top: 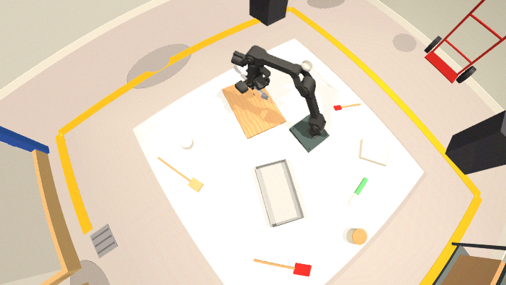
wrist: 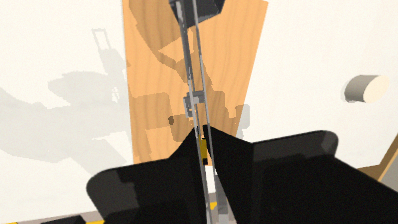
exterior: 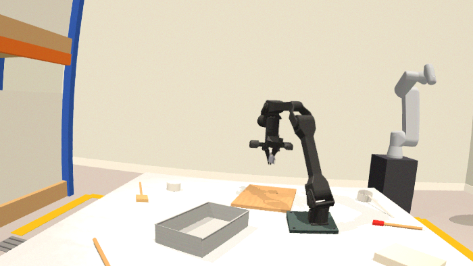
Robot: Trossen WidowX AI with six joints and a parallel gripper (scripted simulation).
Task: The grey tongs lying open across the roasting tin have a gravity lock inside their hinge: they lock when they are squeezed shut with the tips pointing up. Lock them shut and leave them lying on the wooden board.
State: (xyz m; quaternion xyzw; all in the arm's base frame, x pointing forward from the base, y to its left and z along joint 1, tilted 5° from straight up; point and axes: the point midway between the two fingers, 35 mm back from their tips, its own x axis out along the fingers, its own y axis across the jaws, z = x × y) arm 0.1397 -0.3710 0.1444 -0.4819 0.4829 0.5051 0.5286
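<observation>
My gripper tip is now 1 cm to the right of the yellow mark and 4 cm below it. Round my gripper tip: cream block 34 cm behind, 70 cm to the left, 14 cm below; grey roasting tin 24 cm ahead, 46 cm to the left, 13 cm below; wooden board 15 cm below.
</observation>
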